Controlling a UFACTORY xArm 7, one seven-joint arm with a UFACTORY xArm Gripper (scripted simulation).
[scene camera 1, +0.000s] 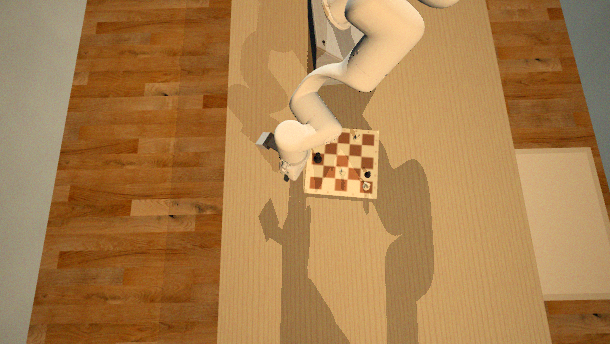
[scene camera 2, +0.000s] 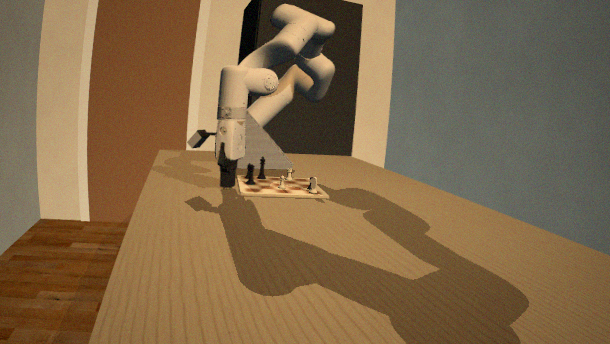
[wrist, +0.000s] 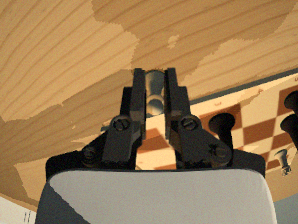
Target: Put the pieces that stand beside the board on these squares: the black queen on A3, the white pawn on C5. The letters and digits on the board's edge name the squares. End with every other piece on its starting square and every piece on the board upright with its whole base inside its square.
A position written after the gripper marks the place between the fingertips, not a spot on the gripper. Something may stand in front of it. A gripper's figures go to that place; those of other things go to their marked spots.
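Scene:
Gripper (scene camera 2: 227, 186), 99 cm from the lens. Chessboard (scene camera 2: 297, 187), 102 cm from the lens.

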